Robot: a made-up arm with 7 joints. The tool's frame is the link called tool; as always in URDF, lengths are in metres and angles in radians.
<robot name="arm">
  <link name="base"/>
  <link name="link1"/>
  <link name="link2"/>
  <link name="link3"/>
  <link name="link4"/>
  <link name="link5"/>
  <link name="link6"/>
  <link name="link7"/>
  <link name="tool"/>
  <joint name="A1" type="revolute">
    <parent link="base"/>
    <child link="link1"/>
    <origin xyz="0 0 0.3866" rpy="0 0 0"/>
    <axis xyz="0 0 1"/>
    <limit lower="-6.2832" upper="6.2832"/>
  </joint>
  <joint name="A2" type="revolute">
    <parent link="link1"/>
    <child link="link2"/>
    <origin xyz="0 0 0" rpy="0 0 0"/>
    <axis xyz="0 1 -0.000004"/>
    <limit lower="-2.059" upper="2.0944"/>
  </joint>
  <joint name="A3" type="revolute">
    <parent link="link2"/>
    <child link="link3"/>
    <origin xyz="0 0 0.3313" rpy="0 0 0"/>
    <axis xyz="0 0 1"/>
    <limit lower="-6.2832" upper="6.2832"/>
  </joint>
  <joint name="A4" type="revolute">
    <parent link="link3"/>
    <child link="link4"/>
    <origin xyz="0.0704 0 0" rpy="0 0 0"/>
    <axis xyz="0 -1 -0.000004"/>
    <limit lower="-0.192" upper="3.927"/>
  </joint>
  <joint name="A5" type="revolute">
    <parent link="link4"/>
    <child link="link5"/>
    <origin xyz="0.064 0 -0.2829" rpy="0 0 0"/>
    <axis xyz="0 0.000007 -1"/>
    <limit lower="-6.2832" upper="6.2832"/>
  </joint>
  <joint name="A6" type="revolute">
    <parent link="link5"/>
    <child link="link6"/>
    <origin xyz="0 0 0" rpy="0 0 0"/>
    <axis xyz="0 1 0.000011"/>
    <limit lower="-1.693" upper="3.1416"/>
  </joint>
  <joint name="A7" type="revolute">
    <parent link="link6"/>
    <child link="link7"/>
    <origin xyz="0.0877 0 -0.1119" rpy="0 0 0"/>
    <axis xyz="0 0.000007 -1"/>
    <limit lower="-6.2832" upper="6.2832"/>
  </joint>
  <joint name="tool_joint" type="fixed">
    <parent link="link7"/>
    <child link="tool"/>
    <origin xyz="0 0 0" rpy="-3.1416 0 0"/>
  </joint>
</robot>
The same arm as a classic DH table. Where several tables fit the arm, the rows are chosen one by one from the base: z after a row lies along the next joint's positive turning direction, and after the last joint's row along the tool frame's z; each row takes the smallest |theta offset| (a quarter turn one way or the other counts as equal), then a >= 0, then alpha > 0; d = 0 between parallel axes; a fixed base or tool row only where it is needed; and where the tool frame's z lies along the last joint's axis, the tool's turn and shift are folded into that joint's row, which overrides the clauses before.
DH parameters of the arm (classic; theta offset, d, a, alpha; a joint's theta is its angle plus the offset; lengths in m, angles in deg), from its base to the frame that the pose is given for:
A1: 0.00 0.3866 0.0000 -90.00
A2: 0.00 0.0000 0.0000 90.00
A3: 0.00 0.3313 0.0704 90.00
A4: 0.00 0.0000 0.0640 90.00
A5: 0.00 0.2829 0.0000 90.00
A6: 0.00 0.0000 0.0877 -90.00
A7: 0.00 0.1119 0.0000 0.00
Joint limits (deg, base to tool): -360.00..360.00 -117.97..120.00 -360.00..360.00 -11.00..225.00 -360.00..360.00 -97.00..180.00 -360.00..360.00

